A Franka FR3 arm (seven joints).
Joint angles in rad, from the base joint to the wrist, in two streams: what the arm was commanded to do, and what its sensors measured. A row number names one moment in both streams.
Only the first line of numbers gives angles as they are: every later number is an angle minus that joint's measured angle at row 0.
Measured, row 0:
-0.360, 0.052, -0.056, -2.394, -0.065, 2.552, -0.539
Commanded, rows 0 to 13:
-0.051, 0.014, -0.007, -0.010, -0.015, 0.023, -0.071
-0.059, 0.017, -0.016, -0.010, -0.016, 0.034, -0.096
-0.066, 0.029, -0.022, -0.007, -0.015, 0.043, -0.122
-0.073, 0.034, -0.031, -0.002, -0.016, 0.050, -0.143
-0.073, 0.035, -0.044, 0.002, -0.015, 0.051, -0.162
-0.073, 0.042, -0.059, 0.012, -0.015, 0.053, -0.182
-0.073, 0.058, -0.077, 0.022, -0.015, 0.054, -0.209
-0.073, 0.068, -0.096, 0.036, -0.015, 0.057, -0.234
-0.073, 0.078, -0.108, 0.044, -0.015, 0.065, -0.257
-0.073, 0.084, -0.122, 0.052, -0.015, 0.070, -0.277
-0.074, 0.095, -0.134, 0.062, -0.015, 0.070, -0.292
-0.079, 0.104, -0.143, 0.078, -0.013, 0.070, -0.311
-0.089, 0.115, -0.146, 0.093, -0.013, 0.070, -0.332
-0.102, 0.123, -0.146, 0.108, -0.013, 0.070, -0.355
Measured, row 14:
-0.061, 0.061, -0.144, 0.051, 0.000, 0.062, -0.294
